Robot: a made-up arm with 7 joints. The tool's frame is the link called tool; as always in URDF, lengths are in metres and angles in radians. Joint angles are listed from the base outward. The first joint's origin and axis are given. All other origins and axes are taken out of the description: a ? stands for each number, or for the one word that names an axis. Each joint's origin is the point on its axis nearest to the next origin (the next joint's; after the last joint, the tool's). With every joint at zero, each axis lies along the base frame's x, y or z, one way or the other. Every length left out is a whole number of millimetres.
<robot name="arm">
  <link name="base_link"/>
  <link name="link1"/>
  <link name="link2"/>
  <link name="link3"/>
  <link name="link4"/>
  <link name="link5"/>
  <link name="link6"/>
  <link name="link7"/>
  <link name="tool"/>
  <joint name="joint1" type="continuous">
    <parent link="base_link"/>
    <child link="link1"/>
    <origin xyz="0 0 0.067"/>
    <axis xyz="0 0 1"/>
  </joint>
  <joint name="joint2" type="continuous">
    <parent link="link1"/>
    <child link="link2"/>
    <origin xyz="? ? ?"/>
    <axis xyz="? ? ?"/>
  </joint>
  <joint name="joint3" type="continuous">
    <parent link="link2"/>
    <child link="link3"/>
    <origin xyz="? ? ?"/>
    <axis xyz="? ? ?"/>
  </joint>
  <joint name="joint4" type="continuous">
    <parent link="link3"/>
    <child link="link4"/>
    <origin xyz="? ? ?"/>
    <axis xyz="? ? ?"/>
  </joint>
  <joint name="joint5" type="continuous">
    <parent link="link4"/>
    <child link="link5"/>
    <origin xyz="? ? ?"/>
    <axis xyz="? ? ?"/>
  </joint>
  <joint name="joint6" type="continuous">
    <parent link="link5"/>
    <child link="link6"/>
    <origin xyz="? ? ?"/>
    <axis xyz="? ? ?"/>
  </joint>
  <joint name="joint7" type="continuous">
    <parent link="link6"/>
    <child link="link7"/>
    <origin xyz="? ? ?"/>
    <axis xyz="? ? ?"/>
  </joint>
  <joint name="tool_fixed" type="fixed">
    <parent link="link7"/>
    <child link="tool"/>
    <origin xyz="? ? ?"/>
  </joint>
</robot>
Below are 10 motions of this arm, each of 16 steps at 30 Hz.
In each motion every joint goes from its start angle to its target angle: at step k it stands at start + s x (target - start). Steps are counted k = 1, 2, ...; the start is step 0. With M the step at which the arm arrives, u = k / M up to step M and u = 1 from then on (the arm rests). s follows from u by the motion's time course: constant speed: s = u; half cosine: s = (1 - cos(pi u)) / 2; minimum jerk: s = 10 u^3 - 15 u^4 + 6 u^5.
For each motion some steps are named. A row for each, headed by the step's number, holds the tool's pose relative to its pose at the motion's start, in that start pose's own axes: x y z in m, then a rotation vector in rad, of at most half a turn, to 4 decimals.
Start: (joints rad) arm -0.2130 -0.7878 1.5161 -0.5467 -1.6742 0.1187 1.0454
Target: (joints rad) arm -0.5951 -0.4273 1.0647 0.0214 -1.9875 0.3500 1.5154
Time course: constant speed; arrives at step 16
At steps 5, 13, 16:
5: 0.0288 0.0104 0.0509 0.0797 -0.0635 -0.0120
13: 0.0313 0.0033 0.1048 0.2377 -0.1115 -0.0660
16: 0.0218 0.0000 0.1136 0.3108 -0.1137 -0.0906

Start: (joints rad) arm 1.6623 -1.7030 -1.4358 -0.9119 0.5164 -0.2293 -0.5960
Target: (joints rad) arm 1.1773 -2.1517 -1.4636 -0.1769 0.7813 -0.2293 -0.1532
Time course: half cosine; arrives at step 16
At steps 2, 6, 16:
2: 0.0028 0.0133 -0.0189 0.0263 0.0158 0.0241
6: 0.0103 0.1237 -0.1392 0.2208 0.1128 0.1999
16: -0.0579 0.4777 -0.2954 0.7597 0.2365 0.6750

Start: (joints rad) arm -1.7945 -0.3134 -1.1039 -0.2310 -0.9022 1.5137 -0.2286
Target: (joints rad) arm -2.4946 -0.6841 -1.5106 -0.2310 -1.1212 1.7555 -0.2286
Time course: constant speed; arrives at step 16
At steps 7, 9, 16:
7: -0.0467 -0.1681 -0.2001 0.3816 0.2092 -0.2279
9: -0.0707 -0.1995 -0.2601 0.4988 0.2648 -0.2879
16: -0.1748 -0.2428 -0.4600 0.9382 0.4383 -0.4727

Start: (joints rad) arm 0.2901 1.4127 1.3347 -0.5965 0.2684 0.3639 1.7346
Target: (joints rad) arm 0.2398 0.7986 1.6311 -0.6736 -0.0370 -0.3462 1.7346
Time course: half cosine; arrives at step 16
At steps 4, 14, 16:
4: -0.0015 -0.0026 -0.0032 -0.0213 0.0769 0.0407
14: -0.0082 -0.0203 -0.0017 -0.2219 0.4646 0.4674
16: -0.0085 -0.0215 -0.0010 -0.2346 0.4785 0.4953

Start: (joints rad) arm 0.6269 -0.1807 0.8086 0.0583 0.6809 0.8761 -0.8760
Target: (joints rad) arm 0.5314 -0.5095 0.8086 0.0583 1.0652 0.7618 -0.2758
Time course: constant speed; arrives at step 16
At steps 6, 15, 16:
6: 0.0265 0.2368 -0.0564 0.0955 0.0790 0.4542
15: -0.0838 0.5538 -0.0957 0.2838 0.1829 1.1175
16: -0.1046 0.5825 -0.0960 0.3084 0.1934 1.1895

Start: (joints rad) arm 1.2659 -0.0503 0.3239 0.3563 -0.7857 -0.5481 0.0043
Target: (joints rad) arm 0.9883 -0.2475 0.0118 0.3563 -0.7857 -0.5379 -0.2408
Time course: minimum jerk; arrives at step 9
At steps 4, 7, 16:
4: -0.0539 -0.0615 0.0117 -0.0451 -0.0515 -0.2730
7: -0.1599 -0.1255 0.0375 -0.1239 -0.1201 -0.6390
16: -0.1781 -0.1322 0.0422 -0.1373 -0.1303 -0.6922

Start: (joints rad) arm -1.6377 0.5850 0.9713 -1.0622 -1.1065 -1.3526 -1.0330
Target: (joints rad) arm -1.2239 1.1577 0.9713 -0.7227 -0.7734 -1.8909 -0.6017
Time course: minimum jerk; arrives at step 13
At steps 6, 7, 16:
6: -0.0042 -0.0366 0.1183 0.1843 -0.3988 0.0572
7: -0.0208 -0.0502 0.1599 0.2291 -0.5433 0.0844
16: -0.1189 -0.0909 0.2691 0.3030 -0.9959 0.1781

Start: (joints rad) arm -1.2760 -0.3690 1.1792 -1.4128 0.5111 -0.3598 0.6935
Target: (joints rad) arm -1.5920 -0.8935 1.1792 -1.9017 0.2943 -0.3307 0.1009
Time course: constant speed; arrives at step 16
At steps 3, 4, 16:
3: -0.0456 -0.0241 -0.0397 0.0199 0.0722 -0.1636
4: -0.0626 -0.0304 -0.0523 0.0250 0.0974 -0.2172
16: -0.3060 -0.0353 -0.1548 0.0184 0.4414 -0.8116

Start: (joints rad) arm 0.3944 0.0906 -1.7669 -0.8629 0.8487 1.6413 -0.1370
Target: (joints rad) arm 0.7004 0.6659 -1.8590 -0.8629 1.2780 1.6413 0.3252
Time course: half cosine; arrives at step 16
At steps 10, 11, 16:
10: 0.1526 0.4580 -0.1520 -0.1026 0.3745 0.8840
11: 0.1455 0.5136 -0.1763 -0.1025 0.4252 0.9970
16: 0.1025 0.6450 -0.2359 -0.0893 0.5595 1.2879

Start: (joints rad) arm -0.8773 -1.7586 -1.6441 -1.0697 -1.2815 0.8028 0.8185
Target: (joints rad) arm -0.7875 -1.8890 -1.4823 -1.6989 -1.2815 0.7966 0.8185
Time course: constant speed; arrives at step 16
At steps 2, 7, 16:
2: -0.0278 -0.0052 -0.0609 0.0622 0.0700 -0.0326
7: -0.1159 -0.0027 -0.2012 0.2185 0.2400 -0.1228
16: -0.3211 0.0593 -0.3932 0.5031 0.5254 -0.3155

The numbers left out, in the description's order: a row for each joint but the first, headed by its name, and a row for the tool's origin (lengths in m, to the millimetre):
joint2: xyz 0.052 0.024 0, axis -1 0 0
joint3: xyz 0 -0.142 0.064, axis 0 1 0
joint4: xyz -0.035 0 -0.28, axis 0 0 1
joint5: xyz 0.032 -0.204 0, axis 1 0 0
joint6: xyz 0 -0.197 -0.098, axis 0 1 0
joint7: xyz 0.059 0 0.03, axis 0 0 1
tool: xyz 0.315 -0.072 0

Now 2 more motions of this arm.
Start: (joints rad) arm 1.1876 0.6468 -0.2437 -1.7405 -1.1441 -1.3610 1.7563
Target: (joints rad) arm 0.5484 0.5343 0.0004 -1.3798 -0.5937 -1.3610 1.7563
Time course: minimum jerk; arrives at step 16
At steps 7, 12, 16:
7: -0.0722 0.0623 -0.0123 0.0557 0.0456 0.0134
12: -0.1765 0.1221 0.0162 0.1644 0.0601 0.0216
16: -0.1973 0.1298 0.0271 0.1930 0.0587 0.0194

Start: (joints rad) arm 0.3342 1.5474 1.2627 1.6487 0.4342 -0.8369 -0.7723
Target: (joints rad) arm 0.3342 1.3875 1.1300 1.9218 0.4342 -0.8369 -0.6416
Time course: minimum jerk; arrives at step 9
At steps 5, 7, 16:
5: 0.0696 0.1532 -0.0959 0.0306 0.1482 0.3021
7: 0.0826 0.2386 -0.1460 0.0481 0.2257 0.4623
16: 0.0833 0.2590 -0.1577 0.0524 0.2441 0.5004

